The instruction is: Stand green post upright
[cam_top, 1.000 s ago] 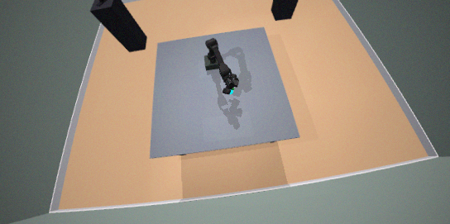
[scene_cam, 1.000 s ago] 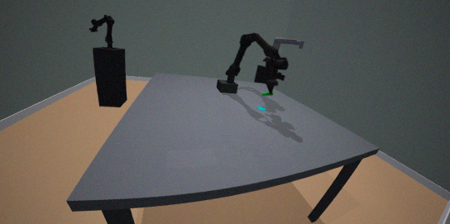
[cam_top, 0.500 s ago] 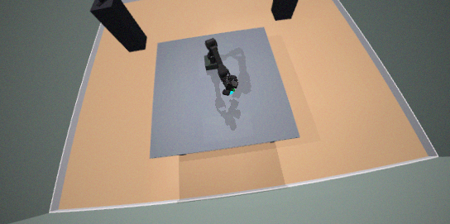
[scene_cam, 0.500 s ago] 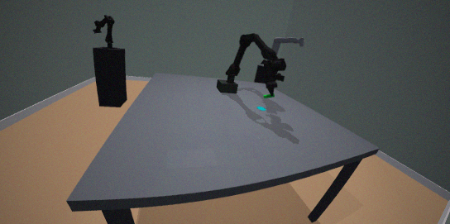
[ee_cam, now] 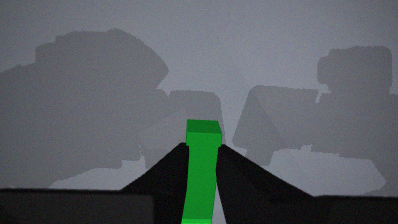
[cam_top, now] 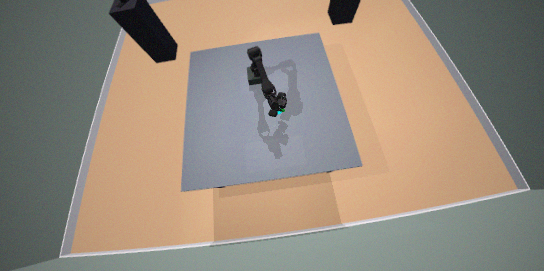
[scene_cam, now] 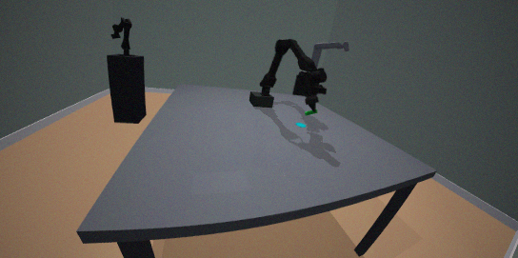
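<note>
The cyan circle lies 50 mm behind my gripper tip, 30 mm to the right of it and 110 mm below it. From my gripper tip the other things lie so: green post: 10 mm behind, 10 mm to the right, 10 mm below.
</note>
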